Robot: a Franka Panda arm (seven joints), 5 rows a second.
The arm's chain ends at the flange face. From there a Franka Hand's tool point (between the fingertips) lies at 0.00 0.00 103.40 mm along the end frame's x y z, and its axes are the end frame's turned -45 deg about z.
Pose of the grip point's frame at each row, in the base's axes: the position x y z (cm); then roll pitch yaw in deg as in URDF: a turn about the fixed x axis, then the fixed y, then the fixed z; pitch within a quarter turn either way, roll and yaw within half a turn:
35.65, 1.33, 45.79, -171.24, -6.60, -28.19
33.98, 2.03, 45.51, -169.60, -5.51, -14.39
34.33, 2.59, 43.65, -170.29, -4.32, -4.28
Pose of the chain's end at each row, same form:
33.87, 0.50, 55.94, -169.15, 1.47, -72.54
32.57, 0.46, 55.63, -168.74, 3.39, -58.55
33.43, 0.91, 53.81, -170.06, 3.76, -48.59

